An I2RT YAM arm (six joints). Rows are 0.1 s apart.
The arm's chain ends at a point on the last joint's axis. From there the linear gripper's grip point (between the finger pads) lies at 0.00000 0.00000 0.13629 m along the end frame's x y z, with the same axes.
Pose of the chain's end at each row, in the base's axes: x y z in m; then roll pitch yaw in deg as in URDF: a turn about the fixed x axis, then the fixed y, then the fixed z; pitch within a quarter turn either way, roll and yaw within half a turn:
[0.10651, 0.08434, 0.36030, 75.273, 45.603, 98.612]
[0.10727, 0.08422, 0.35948, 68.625, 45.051, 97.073]
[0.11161, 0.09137, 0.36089, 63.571, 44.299, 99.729]
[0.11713, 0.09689, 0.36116, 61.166, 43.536, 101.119]
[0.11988, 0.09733, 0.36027, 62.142, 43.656, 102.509]
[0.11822, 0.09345, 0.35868, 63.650, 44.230, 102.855]
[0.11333, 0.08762, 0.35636, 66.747, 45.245, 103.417]
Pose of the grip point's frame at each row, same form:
[0.23313, 0.12855, 0.38454, 75.273, 45.603, 98.612]
[0.22889, 0.13474, 0.39457, 68.625, 45.051, 97.073]
[0.22474, 0.15375, 0.40431, 63.571, 44.299, 99.729]
[0.22555, 0.16434, 0.40881, 61.166, 43.536, 101.119]
[0.22799, 0.16635, 0.40635, 62.142, 43.656, 102.509]
[0.22790, 0.16176, 0.40203, 63.650, 44.230, 102.855]
[0.22627, 0.15384, 0.39424, 66.747, 45.245, 103.417]

